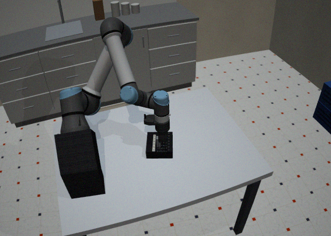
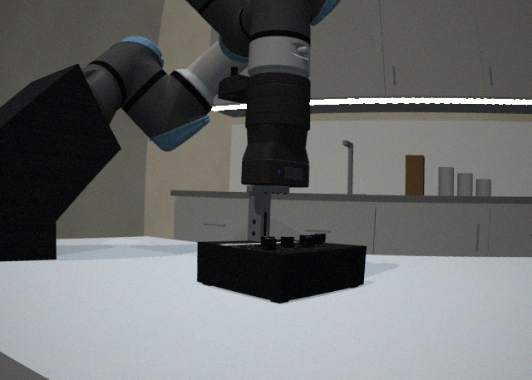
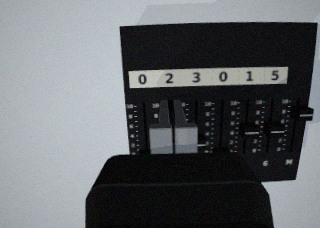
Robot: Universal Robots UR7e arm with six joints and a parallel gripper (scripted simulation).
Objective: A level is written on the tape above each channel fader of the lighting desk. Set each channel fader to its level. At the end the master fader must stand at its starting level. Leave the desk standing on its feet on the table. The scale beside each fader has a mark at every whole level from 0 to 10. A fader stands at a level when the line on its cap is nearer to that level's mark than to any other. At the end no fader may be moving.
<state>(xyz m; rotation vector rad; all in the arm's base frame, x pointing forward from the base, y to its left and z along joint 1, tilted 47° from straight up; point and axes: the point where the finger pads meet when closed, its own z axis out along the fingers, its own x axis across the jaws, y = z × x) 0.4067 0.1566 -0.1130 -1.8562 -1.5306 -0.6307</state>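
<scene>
Right now the channel 3 cap is 3 cm ahead of my hand, 2 cm to the left of it and 1 cm below it. From my hand the other things lie so: channel 2 cap: 2 cm ahead, 1 cm below; then channel 4 cap: 5 cm ahead, 3 cm to the left, 1 cm below; then channel 1 cap: 3 cm ahead, 3 cm to the right, 1 cm below.
</scene>
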